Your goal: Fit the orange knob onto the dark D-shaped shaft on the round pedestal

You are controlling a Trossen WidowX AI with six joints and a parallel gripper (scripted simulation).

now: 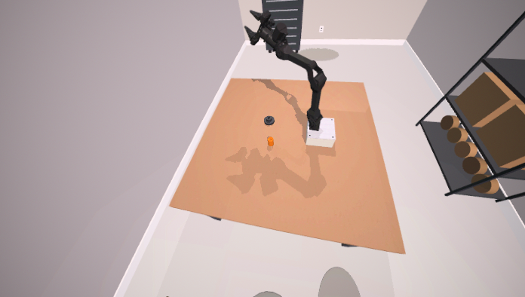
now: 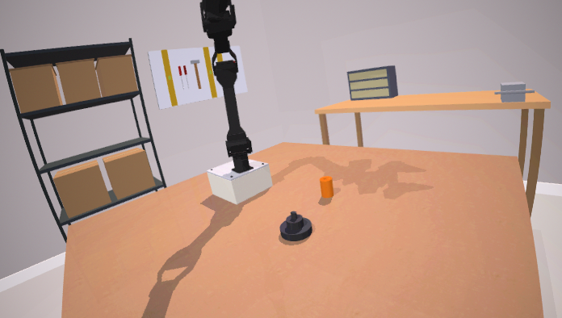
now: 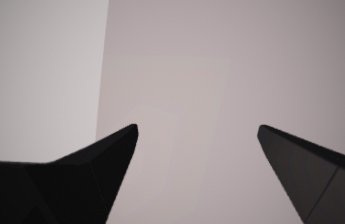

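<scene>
Now: the orange knob 66 cm below my gripper tip, 30 cm to the left of it and 18 cm behind it. Round my gripper tip: dark round pedestal (66 cm below, 10 cm to the left, 10 cm behind).
</scene>
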